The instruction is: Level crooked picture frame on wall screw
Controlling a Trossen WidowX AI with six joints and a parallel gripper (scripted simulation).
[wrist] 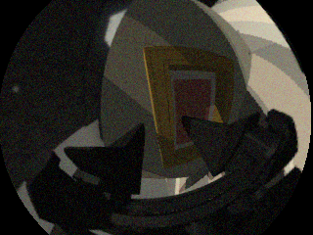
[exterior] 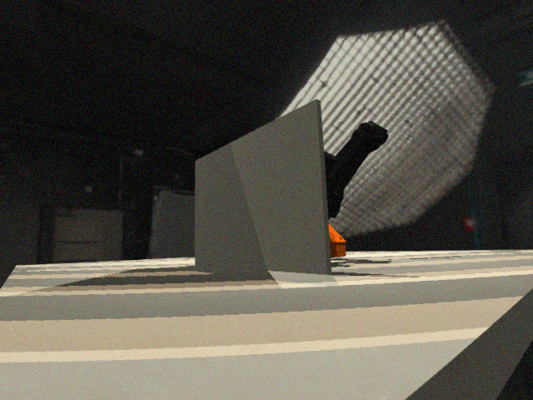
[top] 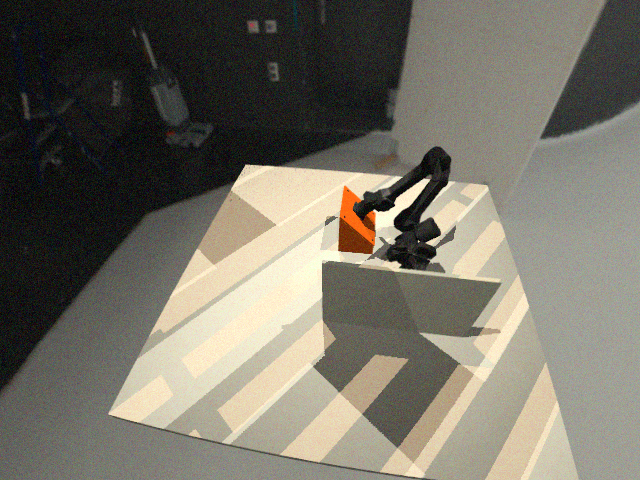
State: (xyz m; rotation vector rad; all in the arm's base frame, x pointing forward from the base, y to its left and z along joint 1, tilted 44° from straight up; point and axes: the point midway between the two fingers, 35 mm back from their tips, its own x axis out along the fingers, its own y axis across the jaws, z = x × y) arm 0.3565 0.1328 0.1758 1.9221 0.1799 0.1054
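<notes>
Right now my gripper tip is 10 mm short of the picture frame, 20 mm to the left of it and 50 mm above it. Round my gripper tip: wall panel: 20 mm ahead, 20 mm to the right, 50 mm below.
</notes>
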